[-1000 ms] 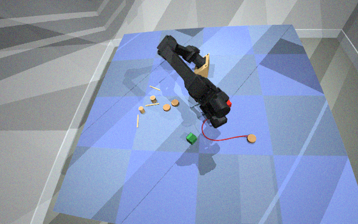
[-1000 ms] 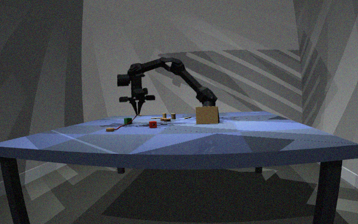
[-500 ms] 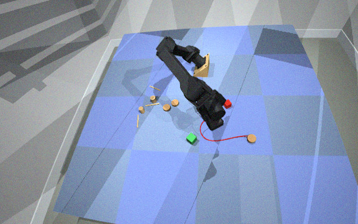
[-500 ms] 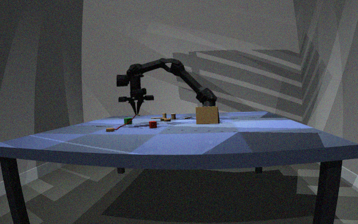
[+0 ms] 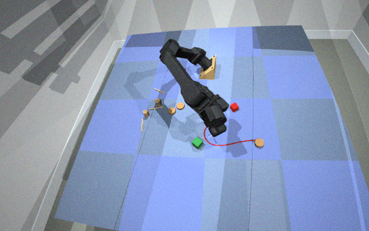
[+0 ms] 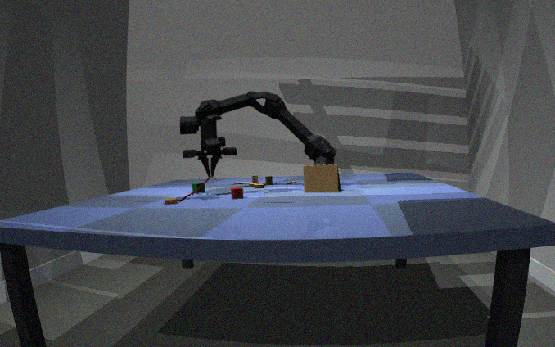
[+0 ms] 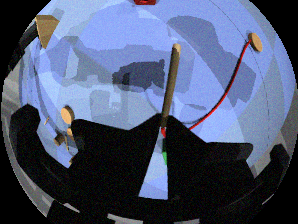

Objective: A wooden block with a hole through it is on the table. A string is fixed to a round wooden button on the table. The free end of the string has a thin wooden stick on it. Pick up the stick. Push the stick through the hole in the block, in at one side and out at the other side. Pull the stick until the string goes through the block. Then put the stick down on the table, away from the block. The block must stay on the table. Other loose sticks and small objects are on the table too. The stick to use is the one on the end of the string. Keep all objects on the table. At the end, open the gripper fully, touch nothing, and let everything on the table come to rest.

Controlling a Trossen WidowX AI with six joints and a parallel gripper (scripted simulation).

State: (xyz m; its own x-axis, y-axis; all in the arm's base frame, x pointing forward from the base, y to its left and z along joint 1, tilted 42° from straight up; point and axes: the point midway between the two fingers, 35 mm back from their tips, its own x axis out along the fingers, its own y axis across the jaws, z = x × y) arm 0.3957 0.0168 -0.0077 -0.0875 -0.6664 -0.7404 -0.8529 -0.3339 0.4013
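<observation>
The red cube is 130 mm behind my gripper tip, 120 mm to the left of it and 40 mm below it. Also, from my gripper tip: thin wooden stick: 10 mm to the left, 10 mm behind; then green cube: 70 mm ahead, 50 mm to the right, 40 mm below; then round wooden button: 220 mm to the left, 60 mm ahead, 50 mm below.
</observation>
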